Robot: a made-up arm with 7 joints. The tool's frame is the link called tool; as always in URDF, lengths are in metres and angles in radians. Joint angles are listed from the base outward.
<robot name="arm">
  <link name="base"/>
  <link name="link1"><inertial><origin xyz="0.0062 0.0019 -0.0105"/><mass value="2.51"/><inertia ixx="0.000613" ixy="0" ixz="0" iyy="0.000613" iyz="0" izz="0.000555"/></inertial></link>
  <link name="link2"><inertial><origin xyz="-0.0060 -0.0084 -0.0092"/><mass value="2.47"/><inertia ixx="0.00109" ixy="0" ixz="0" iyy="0.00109" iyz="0" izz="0.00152"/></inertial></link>
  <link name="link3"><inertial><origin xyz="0.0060 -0.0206 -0.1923"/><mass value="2.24"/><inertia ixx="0.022" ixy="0" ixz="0" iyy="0.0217" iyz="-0.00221" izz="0.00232"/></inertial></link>
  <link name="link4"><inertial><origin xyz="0.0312 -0.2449 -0.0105"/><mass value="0.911"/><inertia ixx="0.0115" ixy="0.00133" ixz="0" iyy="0.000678" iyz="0" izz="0.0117"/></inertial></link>
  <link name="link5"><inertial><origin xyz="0.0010 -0.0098 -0.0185"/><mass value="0.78"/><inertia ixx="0.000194" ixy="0" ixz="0" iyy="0.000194" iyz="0" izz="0.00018"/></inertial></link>
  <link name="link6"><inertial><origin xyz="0.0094 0.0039 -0.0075"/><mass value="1.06"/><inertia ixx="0.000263" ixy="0" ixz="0" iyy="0.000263" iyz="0" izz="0.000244"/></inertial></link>
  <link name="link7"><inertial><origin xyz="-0.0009 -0.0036 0.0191"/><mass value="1.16"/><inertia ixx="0.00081" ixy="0" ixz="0" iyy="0.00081" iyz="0" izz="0.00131"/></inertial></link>
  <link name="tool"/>
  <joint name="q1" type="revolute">
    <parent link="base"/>
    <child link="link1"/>
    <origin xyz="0 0 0" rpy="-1.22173 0 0"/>
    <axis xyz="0 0 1"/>
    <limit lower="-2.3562" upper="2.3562"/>
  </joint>
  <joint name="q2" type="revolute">
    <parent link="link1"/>
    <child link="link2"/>
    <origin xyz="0 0 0" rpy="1.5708 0 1.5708"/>
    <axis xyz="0 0 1"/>
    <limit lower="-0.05" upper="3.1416"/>
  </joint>
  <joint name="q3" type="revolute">
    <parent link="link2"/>
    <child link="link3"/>
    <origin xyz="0 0 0" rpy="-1.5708 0 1.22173"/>
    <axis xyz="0 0 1"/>
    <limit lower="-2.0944" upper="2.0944"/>
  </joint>
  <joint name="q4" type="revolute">
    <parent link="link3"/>
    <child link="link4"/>
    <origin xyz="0 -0.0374 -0.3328" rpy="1.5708 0 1.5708"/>
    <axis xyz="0 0 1"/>
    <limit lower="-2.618" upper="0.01"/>
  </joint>
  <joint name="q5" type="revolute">
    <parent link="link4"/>
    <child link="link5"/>
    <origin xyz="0.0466 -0.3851 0" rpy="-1.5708 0 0"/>
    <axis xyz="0 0 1"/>
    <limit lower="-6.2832" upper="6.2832"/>
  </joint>
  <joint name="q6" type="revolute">
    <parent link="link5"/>
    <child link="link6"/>
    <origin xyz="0 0 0" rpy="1.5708 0 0"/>
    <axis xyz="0 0 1"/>
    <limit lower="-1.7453" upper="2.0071"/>
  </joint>
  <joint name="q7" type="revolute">
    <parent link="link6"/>
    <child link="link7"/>
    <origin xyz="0 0 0" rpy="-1.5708 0 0"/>
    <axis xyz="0 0 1"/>
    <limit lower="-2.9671" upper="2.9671"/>
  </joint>
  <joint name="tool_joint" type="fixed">
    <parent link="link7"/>
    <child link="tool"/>
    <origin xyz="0 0 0" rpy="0 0 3.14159"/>
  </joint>
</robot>
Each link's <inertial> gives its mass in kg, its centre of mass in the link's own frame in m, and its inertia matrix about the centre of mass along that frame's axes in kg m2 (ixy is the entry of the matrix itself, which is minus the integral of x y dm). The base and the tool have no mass. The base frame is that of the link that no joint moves.
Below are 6 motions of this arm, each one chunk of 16 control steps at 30 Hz.
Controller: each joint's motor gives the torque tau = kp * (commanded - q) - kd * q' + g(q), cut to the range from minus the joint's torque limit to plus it. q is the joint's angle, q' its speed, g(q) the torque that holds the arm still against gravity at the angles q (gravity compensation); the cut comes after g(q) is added. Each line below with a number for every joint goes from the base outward.
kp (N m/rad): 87 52 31 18 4.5 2.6 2.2
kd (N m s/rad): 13 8.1 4.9 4.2 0.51 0.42 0.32
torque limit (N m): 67 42 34 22 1.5 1.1 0.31
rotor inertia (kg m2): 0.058 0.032 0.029 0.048 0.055 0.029 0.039
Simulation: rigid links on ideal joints. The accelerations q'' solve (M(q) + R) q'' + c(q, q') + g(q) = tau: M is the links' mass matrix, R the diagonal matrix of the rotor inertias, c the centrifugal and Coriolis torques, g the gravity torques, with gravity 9.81 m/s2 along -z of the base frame. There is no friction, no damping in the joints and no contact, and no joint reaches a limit. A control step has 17 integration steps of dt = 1/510 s. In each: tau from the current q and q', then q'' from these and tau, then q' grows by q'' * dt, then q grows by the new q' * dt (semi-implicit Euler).
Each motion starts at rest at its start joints. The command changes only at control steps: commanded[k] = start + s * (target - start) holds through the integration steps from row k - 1 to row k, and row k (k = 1, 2, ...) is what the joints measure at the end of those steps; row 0 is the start. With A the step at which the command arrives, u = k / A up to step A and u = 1 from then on. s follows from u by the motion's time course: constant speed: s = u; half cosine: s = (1 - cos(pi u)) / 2; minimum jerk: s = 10 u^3 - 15 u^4 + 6 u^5; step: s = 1 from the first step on.
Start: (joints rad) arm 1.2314 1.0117 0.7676 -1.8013 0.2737 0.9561 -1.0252
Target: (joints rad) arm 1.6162 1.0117 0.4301 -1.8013 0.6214 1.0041 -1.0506
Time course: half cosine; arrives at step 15
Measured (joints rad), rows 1 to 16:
1: 1.2319 1.0120 0.7675 -1.8014 0.2739 0.9561 -1.0252
2: 1.2342 1.0130 0.7669 -1.8018 0.2748 0.9564 -1.0252
3: 1.2394 1.0152 0.7654 -1.8029 0.2775 0.9569 -1.0251
4: 1.2482 1.0185 0.7624 -1.8047 0.2830 0.9581 -1.0252
5: 1.2610 1.0228 0.7572 -1.8073 0.2923 0.9599 -1.0254
6: 1.2781 1.0280 0.7494 -1.8107 0.3061 0.9625 -1.0258
7: 1.2991 1.0335 0.7384 -1.8148 0.3249 0.9658 -1.0264
8: 1.3236 1.0390 0.7240 -1.8194 0.3487 0.9700 -1.0274
9: 1.3509 1.0441 0.7058 -1.8242 0.3770 0.9747 -1.0288
10: 1.3800 1.0483 0.6841 -1.8289 0.4092 0.9800 -1.0305
11: 1.4100 1.0513 0.6591 -1.8332 0.4440 0.9855 -1.0326
12: 1.4399 1.0526 0.6313 -1.8366 0.4800 0.9910 -1.0351
13: 1.4686 1.0519 0.6016 -1.8387 0.5157 0.9962 -1.0377
14: 1.4952 1.0490 0.5709 -1.8393 0.5493 1.0007 -1.0405
15: 1.5188 1.0438 0.5405 -1.8380 0.5794 1.0044 -1.0434
16: 1.5391 1.0366 0.5115 -1.8347 0.6045 1.0068 -1.0461

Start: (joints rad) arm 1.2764 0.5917 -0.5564 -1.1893 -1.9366 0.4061 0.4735
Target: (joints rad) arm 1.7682 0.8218 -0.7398 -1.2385 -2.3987 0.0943 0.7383
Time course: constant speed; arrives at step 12
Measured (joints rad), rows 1 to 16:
1: 1.2788 0.5929 -0.5562 -1.1927 -1.9382 0.4048 0.4742
2: 1.2854 0.5966 -0.5565 -1.2013 -1.9438 0.4004 0.4766
3: 1.2966 0.6028 -0.5578 -1.2141 -1.9548 0.3922 0.4815
4: 1.3123 0.6113 -0.5603 -1.2294 -1.9719 0.3799 0.4892
5: 1.3321 0.6217 -0.5643 -1.2457 -1.9952 0.3639 0.4999
6: 1.3559 0.6339 -0.5699 -1.2618 -2.0241 0.3446 0.5135
7: 1.3833 0.6474 -0.5770 -1.2766 -2.0580 0.3227 0.5297
8: 1.4139 0.6622 -0.5858 -1.2893 -2.0960 0.2988 0.5483
9: 1.4473 0.6780 -0.5961 -1.2995 -2.1369 0.2734 0.5688
10: 1.4833 0.6946 -0.6080 -1.3070 -2.1799 0.2473 0.5908
11: 1.5214 0.7118 -0.6213 -1.3116 -2.2241 0.2207 0.6140
12: 1.5613 0.7296 -0.6359 -1.3134 -2.2687 0.1940 0.6379
13: 1.6002 0.7467 -0.6526 -1.3098 -2.3116 0.1689 0.6616
14: 1.6361 0.7619 -0.6708 -1.2996 -2.3499 0.1475 0.6837
15: 1.6685 0.7746 -0.6894 -1.2841 -2.3819 0.1305 0.7033
16: 1.6972 0.7852 -0.7078 -1.2655 -2.4069 0.1182 0.7199

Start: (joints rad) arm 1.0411 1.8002 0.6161 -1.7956 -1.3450 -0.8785 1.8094
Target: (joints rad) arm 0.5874 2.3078 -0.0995 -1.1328 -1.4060 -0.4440 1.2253
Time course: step
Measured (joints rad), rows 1 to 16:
1: 0.9541 1.8446 0.5031 -1.7573 -1.3485 -0.8508 1.8048
2: 0.8841 1.9340 0.3710 -1.6996 -1.3557 -0.7993 1.7919
3: 0.8325 2.0183 0.2583 -1.6507 -1.3654 -0.7442 1.7703
4: 0.7914 2.0828 0.1716 -1.6095 -1.3768 -0.6908 1.7396
5: 0.7570 2.1301 0.1064 -1.5699 -1.3886 -0.6409 1.6994
6: 0.7280 2.1656 0.0573 -1.5287 -1.3995 -0.5959 1.6498
7: 0.7033 2.1929 0.0200 -1.4855 -1.4085 -0.5569 1.5910
8: 0.6823 2.2144 -0.0082 -1.4410 -1.4152 -0.5243 1.5264
9: 0.6643 2.2319 -0.0295 -1.3963 -1.4194 -0.4982 1.4606
10: 0.6489 2.2463 -0.0455 -1.3527 -1.4213 -0.4780 1.3977
11: 0.6356 2.2585 -0.0573 -1.3112 -1.4212 -0.4631 1.3404
12: 0.6241 2.2690 -0.0658 -1.2726 -1.4196 -0.4526 1.2904
13: 0.6143 2.2782 -0.0718 -1.2375 -1.4169 -0.4456 1.2482
14: 0.6058 2.2862 -0.0758 -1.2063 -1.4136 -0.4414 1.2137
15: 0.5987 2.2934 -0.0783 -1.1791 -1.4100 -0.4392 1.1871
16: 0.5927 2.2998 -0.0796 -1.1559 -1.4066 -0.4384 1.1683

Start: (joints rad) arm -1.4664 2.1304 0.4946 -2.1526 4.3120 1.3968 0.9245
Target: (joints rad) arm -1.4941 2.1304 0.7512 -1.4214 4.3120 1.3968 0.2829
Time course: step
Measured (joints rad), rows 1 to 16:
1: -1.4573 2.1318 0.5093 -2.1387 4.3140 1.3968 0.9201
2: -1.4517 2.1354 0.5291 -2.1052 4.3184 1.3978 0.9074
3: -1.4499 2.1391 0.5516 -2.0579 4.3233 1.3995 0.8864
4: -1.4511 2.1424 0.5756 -2.0013 4.3274 1.4018 0.8571
5: -1.4545 2.1452 0.6000 -1.9392 4.3301 1.4044 0.8195
6: -1.4592 2.1472 0.6243 -1.8748 4.3311 1.4069 0.7736
7: -1.4651 2.1483 0.6479 -1.8107 4.3302 1.4092 0.7196
8: -1.4716 2.1486 0.6706 -1.7489 4.3278 1.4111 0.6575
9: -1.4784 2.1480 0.6919 -1.6909 4.3242 1.4123 0.5900
10: -1.4852 2.1467 0.7117 -1.6377 4.3199 1.4129 0.5216
11: -1.4918 2.1448 0.7298 -1.5898 4.3152 1.4127 0.4563
12: -1.4979 2.1424 0.7457 -1.5474 4.3106 1.4118 0.3968
13: -1.5033 2.1398 0.7595 -1.5104 4.3064 1.4104 0.3450
14: -1.5079 2.1371 0.7708 -1.4788 4.3028 1.4086 0.3018
15: -1.5115 2.1345 0.7798 -1.4522 4.2999 1.4065 0.2675
16: -1.5141 2.1320 0.7863 -1.4302 4.2979 1.4043 0.2419

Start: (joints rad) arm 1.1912 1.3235 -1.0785 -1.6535 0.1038 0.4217 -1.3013
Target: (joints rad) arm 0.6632 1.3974 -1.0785 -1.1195 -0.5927 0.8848 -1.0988
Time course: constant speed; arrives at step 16
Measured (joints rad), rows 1 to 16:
1: 1.1874 1.3237 -1.0827 -1.6521 0.1020 0.4230 -1.3008
2: 1.1793 1.3235 -1.0900 -1.6480 0.0956 0.4273 -1.2994
3: 1.1675 1.3227 -1.0991 -1.6410 0.0830 0.4355 -1.2965
4: 1.1523 1.3216 -1.1088 -1.6310 0.0634 0.4477 -1.2922
5: 1.1341 1.3204 -1.1181 -1.6182 0.0368 0.4637 -1.2862
6: 1.1132 1.3193 -1.1266 -1.6029 0.0037 0.4833 -1.2787
7: 1.0900 1.3185 -1.1339 -1.5852 -0.0351 0.5057 -1.2698
8: 1.0647 1.3181 -1.1396 -1.5654 -0.0784 0.5306 -1.2597
9: 1.0375 1.3183 -1.1437 -1.5435 -0.1252 0.5573 -1.2485
10: 1.0087 1.3191 -1.1461 -1.5197 -0.1742 0.5854 -1.2365
11: 0.9785 1.3205 -1.1470 -1.4942 -0.2245 0.6145 -1.2238
12: 0.9471 1.3226 -1.1464 -1.4671 -0.2752 0.6442 -1.2106
13: 0.9147 1.3253 -1.1446 -1.4387 -0.3257 0.6742 -1.1970
14: 0.8814 1.3286 -1.1415 -1.4090 -0.3755 0.7044 -1.1833
15: 0.8474 1.3324 -1.1376 -1.3782 -0.4243 0.7346 -1.1694
16: 0.8129 1.3368 -1.1329 -1.3466 -0.4719 0.7647 -1.1555

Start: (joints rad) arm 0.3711 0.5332 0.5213 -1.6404 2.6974 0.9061 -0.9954
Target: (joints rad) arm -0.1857 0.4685 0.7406 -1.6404 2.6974 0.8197 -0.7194
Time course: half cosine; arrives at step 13
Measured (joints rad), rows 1 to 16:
1: 0.3704 0.5327 0.5219 -1.6400 2.6974 0.9060 -0.9953
2: 0.3671 0.5308 0.5242 -1.6384 2.6973 0.9055 -0.9946
3: 0.3592 0.5268 0.5292 -1.6344 2.6972 0.9043 -0.9927
4: 0.3452 0.5207 0.5373 -1.6275 2.6970 0.9022 -0.9887
5: 0.3240 0.5128 0.5489 -1.6177 2.6968 0.8990 -0.9819
6: 0.2952 0.5035 0.5636 -1.6054 2.6966 0.8948 -0.9717
7: 0.2592 0.4935 0.5811 -1.5914 2.6965 0.8896 -0.9576
8: 0.2170 0.4835 0.6004 -1.5769 2.6964 0.8836 -0.9395
9: 0.1701 0.4742 0.6206 -1.5632 2.6963 0.8772 -0.9178
10: 0.1205 0.4663 0.6402 -1.5516 2.6965 0.8705 -0.8930
11: 0.0706 0.4602 0.6577 -1.5434 2.6967 0.8638 -0.8660
12: 0.0226 0.4564 0.6720 -1.5396 2.6971 0.8574 -0.8380
13: -0.0209 0.4552 0.6818 -1.5408 2.6978 0.8515 -0.8103
14: -0.0586 0.4563 0.6873 -1.5472 2.6986 0.8463 -0.7842
15: -0.0906 0.4588 0.6897 -1.5580 2.6994 0.8416 -0.7607
16: -0.1172 0.4622 0.6904 -1.5720 2.7003 0.8375 -0.7405

